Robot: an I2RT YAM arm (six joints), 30 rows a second.
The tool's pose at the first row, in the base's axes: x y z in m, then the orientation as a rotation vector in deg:
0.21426 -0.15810 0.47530 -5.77 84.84 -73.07
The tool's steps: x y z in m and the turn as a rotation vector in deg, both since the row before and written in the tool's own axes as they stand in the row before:
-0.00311 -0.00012 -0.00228 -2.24 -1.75 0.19
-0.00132 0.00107 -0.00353 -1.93 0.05 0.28
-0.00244 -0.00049 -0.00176 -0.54 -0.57 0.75
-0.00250 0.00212 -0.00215 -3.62 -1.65 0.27
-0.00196 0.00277 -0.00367 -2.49 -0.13 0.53
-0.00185 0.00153 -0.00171 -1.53 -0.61 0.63
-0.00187 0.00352 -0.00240 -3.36 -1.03 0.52
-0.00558 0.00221 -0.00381 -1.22 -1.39 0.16
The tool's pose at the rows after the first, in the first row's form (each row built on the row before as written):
0.21365 -0.15467 0.47695 -8.19 84.76 -70.89
0.21192 -0.15121 0.47632 -9.24 86.00 -69.27
0.21112 -0.14878 0.47797 -9.36 85.78 -68.14
0.21127 -0.14487 0.47771 -12.53 86.51 -64.86
0.21000 -0.14021 0.47643 -13.89 87.84 -62.57
0.20971 -0.13728 0.47634 -14.75 88.16 -60.77
0.20951 -0.13290 0.47478 -17.16 89.10 -57.56
0.20831 -0.12616 0.47668 -18.52 88.50 -56.12

